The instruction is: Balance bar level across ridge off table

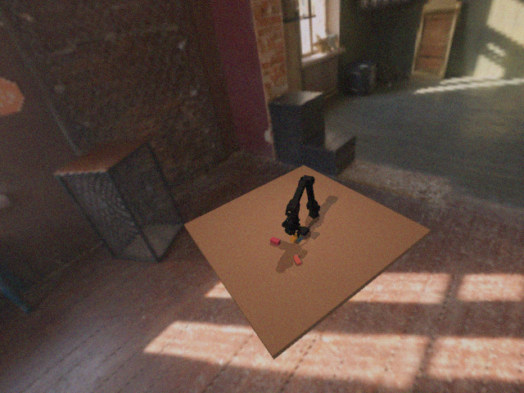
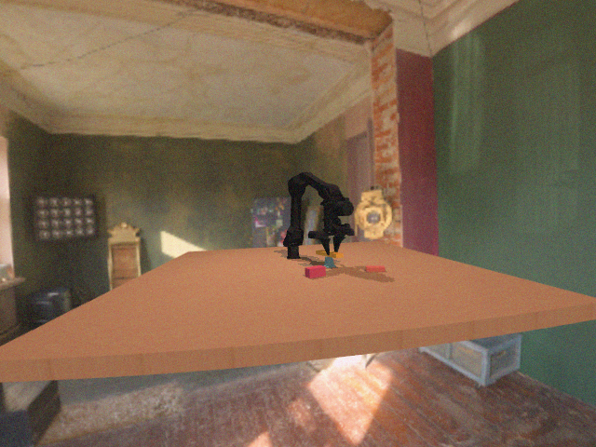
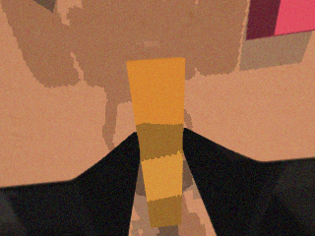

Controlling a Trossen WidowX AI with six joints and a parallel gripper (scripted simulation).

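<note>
The bar is 3 cm behind my gripper tip and 1 cm to the right of it. From my gripper tip the other things lie so: pink-red block: 12 cm ahead, 9 cm to the right, 4 cm below.
</note>
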